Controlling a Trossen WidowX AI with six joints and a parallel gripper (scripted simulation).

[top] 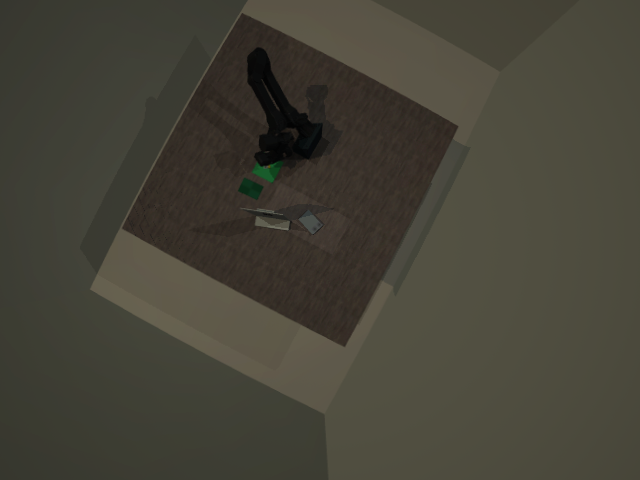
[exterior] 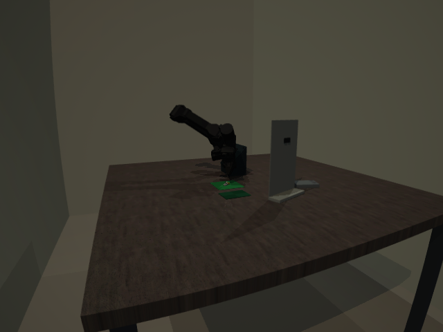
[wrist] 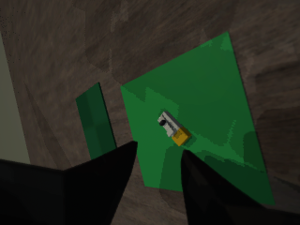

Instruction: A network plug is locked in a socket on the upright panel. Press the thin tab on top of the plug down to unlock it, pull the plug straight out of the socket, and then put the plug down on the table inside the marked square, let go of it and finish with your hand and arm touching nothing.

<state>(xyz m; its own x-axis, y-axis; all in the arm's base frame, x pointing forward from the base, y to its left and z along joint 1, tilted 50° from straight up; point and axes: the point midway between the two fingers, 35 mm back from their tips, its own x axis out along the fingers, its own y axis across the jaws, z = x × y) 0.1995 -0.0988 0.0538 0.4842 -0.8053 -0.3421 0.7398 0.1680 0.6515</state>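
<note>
The network plug lies 3 cm below my gripper tip, 1 cm to the right of it and 1 cm ahead of it. Round my gripper tip: small flat grey box: 32 cm to the left, 15 cm ahead, 3 cm below; then grey upright panel: 22 cm ahead, 15 cm to the left, 9 cm above; then green marked square: 4 cm below, 1 cm to the right, 1 cm ahead.
</note>
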